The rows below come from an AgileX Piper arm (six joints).
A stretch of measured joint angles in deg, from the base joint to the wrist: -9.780, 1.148, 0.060, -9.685, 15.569, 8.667; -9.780, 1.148, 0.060, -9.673, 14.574, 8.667; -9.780, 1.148, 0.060, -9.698, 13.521, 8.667; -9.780, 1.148, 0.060, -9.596, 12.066, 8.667; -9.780, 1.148, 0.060, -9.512, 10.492, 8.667; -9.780, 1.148, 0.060, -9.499, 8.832, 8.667; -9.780, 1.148, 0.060, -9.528, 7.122, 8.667; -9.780, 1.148, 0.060, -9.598, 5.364, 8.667; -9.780, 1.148, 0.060, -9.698, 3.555, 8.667; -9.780, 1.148, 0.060, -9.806, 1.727, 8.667; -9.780, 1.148, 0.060, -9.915, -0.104, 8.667; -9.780, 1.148, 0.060, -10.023, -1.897, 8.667; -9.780, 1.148, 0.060, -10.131, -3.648, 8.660; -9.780, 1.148, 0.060, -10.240, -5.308, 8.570; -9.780, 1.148, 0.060, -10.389, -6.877, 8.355
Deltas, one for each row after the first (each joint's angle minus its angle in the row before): 0.000, 0.000, 0.000, 0.012, -0.995, 0.000; 0.000, 0.000, 0.000, -0.025, -1.053, 0.000; 0.000, 0.000, 0.000, 0.102, -1.455, 0.000; 0.000, 0.000, 0.000, 0.084, -1.574, 0.000; 0.000, 0.000, 0.000, 0.013, -1.660, 0.000; 0.000, 0.000, 0.000, -0.029, -1.710, 0.000; 0.000, 0.000, 0.000, -0.070, -1.758, 0.000; 0.000, 0.000, 0.000, -0.100, -1.809, 0.000; 0.000, 0.000, 0.000, -0.108, -1.828, 0.000; 0.000, 0.000, 0.000, -0.109, -1.831, 0.000; 0.000, 0.000, 0.000, -0.108, -1.793, 0.000; 0.000, 0.000, 0.000, -0.108, -1.751, -0.007; 0.000, 0.000, 0.000, -0.109, -1.660, -0.090; 0.000, 0.000, 0.000, -0.149, -1.569, -0.215
